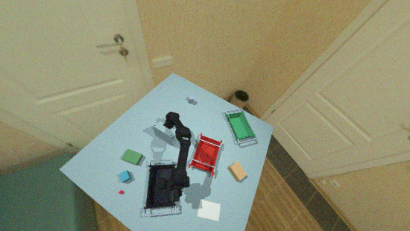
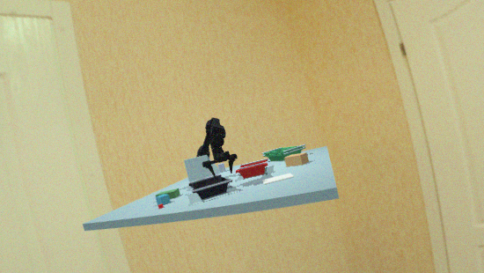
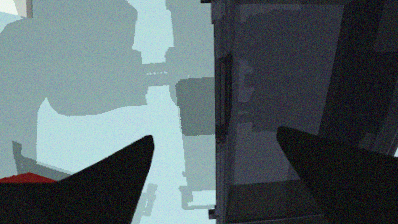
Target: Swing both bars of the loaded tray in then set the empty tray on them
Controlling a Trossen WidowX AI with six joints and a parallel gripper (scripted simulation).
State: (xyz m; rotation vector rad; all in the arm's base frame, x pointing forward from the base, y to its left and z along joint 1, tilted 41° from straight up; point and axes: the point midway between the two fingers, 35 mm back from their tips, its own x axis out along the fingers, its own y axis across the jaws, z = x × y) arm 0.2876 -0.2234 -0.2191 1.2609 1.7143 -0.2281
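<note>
Now: gripper tip 80 mm past the black tray, 40 mm to the left of it and 20 mm above it. Round my gripper tip: white plate 290 mm ahead, 70 mm below, 10 mm to the right; tiny red cube 280 mm behind, 220 mm to the right, 60 mm below; blue block 330 mm behind, 130 mm to the right, 50 mm below.
</note>
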